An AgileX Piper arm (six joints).
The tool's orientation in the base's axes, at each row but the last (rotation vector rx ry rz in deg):
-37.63 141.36 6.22
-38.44 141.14 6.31
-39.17 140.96 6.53
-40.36 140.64 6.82
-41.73 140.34 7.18
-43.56 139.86 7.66
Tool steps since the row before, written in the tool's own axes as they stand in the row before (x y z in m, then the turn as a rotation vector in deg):
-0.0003 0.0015 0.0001 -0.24 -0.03 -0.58
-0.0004 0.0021 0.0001 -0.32 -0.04 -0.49
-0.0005 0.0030 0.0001 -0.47 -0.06 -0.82
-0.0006 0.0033 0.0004 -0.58 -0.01 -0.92
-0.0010 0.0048 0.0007 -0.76 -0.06 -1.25
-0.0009 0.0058 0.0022 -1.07 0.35 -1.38
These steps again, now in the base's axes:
-0.0005 0.0015 0.0000 -0.11 -0.05 0.62
-0.0007 0.0020 0.0000 -0.01 0.00 0.59
-0.0011 0.0028 0.0000 -0.06 -0.03 0.94
-0.0011 0.0032 -0.0002 -0.06 0.04 1.09
-0.0015 0.0047 -0.0004 -0.07 0.01 1.46
-0.0015 0.0058 -0.0017 -0.15 0.47 1.71

